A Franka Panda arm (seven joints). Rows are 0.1 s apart.
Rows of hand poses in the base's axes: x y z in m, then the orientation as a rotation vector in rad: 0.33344, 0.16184, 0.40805, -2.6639, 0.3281, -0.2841; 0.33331, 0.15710, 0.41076, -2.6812, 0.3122, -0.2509; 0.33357, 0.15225, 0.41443, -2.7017, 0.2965, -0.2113; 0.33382, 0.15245, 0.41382, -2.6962, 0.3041, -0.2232; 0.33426, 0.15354, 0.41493, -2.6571, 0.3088, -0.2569; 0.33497, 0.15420, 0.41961, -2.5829, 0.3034, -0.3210; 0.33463, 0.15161, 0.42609, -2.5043, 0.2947, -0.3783; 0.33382, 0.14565, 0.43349, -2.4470, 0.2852, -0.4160; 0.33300, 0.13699, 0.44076, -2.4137, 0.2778, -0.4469; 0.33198, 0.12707, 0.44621, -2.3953, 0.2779, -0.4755; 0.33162, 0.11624, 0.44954, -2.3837, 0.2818, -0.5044; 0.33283, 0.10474, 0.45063, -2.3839, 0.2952, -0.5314; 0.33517, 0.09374, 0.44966, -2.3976, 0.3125, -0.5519
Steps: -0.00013, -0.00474, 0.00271, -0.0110, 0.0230, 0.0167; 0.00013, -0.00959, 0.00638, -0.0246, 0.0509, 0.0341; 0.00038, -0.00939, 0.00577, -0.0212, 0.0431, 0.0269; 0.00082, -0.00830, 0.00688, 0.0117, 0.0142, 0.0183; 0.00153, -0.00764, 0.01156, 0.0731, -0.0444, 0.0114; 0.00119, -0.01023, 0.01804, 0.1384, -0.1011, 0.0075; 0.00038, -0.01619, 0.02544, 0.1860, -0.1411, 0.0074; -0.00044, -0.02485, 0.03271, 0.2112, -0.1715, 0.0070; -0.00146, -0.03477, 0.03816, 0.2221, -0.1959, 0.0015; -0.00182, -0.04560, 0.04149, 0.2260, -0.2184, -0.0069; -0.00061, -0.05710, 0.04258, 0.2185, -0.2351, -0.0220; 0.00173, -0.06810, 0.04161, 0.1995, -0.2433, -0.0385
